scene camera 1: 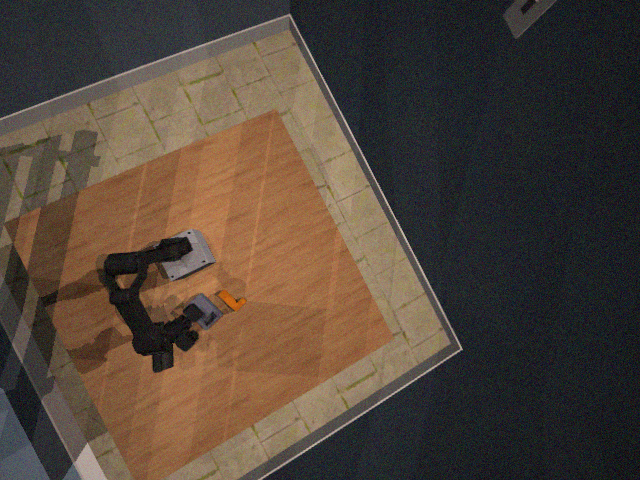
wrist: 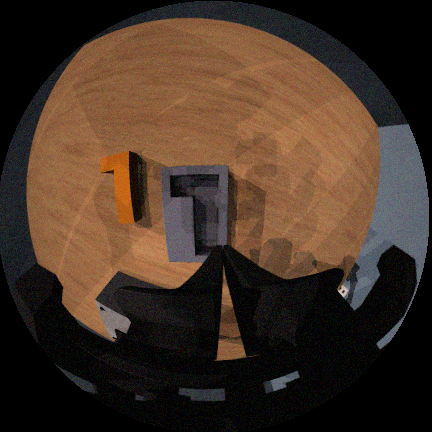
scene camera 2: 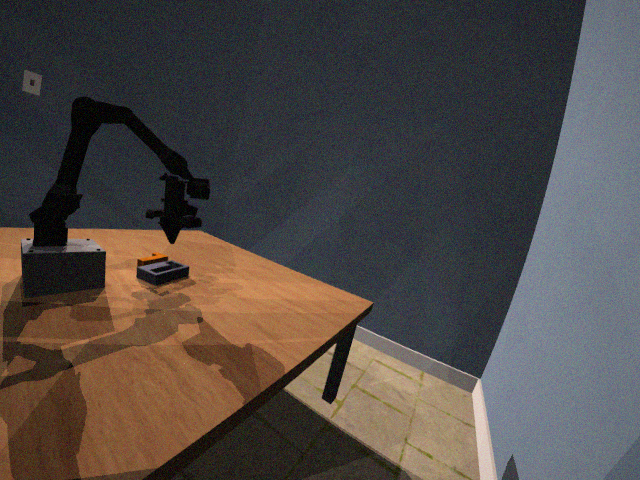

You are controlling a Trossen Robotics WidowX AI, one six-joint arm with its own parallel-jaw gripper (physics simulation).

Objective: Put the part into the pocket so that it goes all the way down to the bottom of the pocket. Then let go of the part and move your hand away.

My gripper (scene camera 2: pixel 172 243) is shut and holds nothing. Also in view: an orange part (wrist: pixel 123 165). Further things: a pocket block (wrist: pixel 194 198).
My gripper also shows in scene camera 1 (scene camera 1: pixel 188 322) and in the wrist view (wrist: pixel 221 249).
